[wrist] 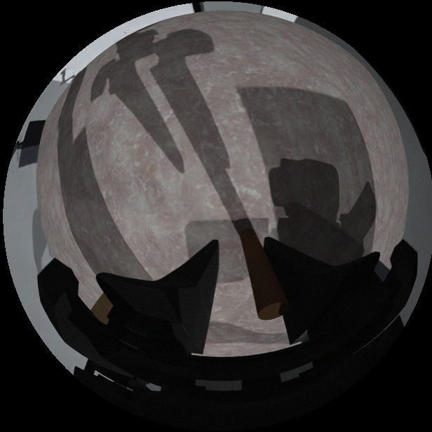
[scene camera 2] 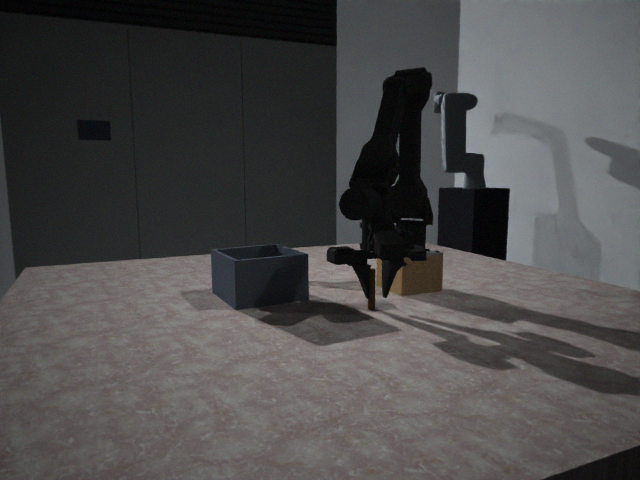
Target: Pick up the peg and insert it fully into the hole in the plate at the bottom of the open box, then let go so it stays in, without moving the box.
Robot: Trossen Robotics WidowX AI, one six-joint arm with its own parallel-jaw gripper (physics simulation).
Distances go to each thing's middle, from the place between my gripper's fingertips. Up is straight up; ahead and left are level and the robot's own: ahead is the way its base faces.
Scene:
Now: hand 10 mm short of the orange-brown peg (wrist: 270, 301), 10 mm to the left of it and 20 mm below it. From my hand the other things lie so: blue-grey box (scene camera 2: 247, 277): 160 mm ahead, 210 mm to the right, 30 mm above.

